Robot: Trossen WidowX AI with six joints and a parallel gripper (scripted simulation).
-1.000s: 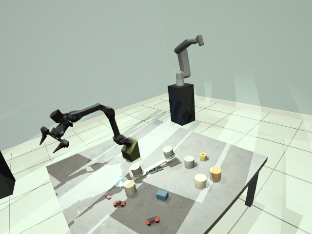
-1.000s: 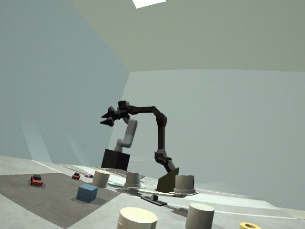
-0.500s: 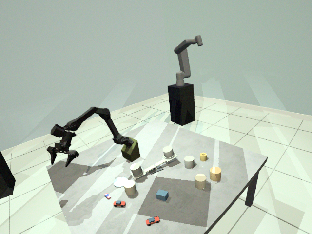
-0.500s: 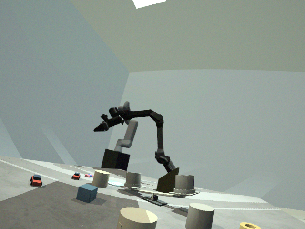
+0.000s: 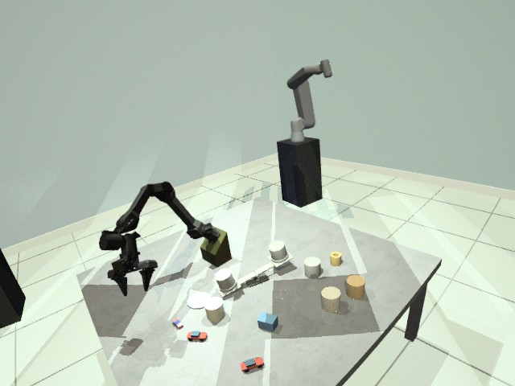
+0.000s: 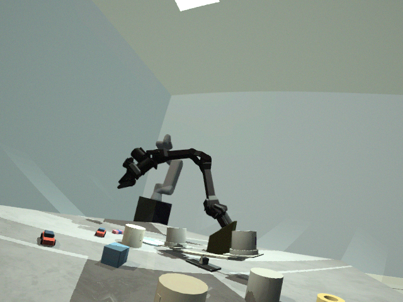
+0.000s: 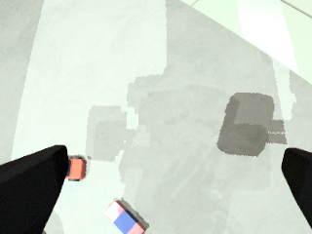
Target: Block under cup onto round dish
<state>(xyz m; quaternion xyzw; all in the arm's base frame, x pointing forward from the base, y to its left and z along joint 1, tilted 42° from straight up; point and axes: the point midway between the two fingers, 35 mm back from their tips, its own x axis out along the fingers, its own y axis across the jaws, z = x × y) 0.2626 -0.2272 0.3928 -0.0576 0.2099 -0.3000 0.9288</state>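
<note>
My gripper tip is now 40 mm past the grey block, 350 mm to the right of it and 150 mm above it. Round my gripper tip: blue cube 240 mm ahead, 370 mm to the left, 170 mm below; small balance 20 mm behind, 480 mm to the left, 160 mm below; round dish 60 mm behind, 230 mm to the left, 190 mm below.
</note>
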